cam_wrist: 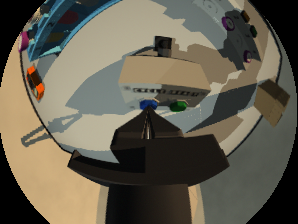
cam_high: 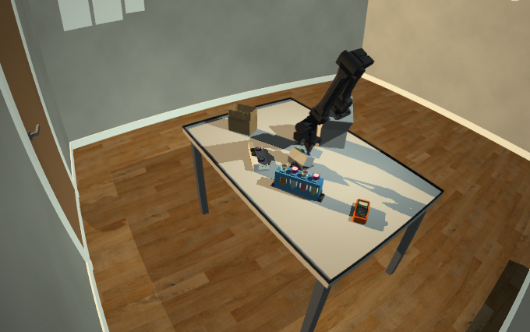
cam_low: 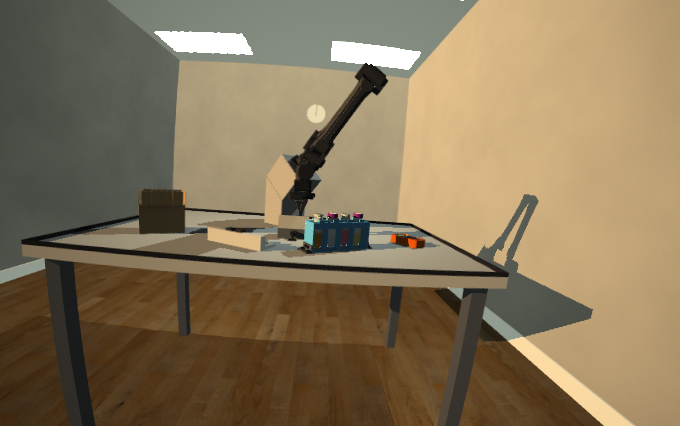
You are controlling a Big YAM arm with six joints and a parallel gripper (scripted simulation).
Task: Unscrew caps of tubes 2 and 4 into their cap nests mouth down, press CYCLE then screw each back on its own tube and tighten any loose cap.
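The blue cycle key lies 10 mm below my hand. Round my hand: orange multimeter: 430 mm to the left, 70 mm behind, 60 mm below; beige key housing: 30 mm below, 30 mm ahead, 20 mm to the right; green ready key: 40 mm to the right, 20 mm ahead, 10 mm below.
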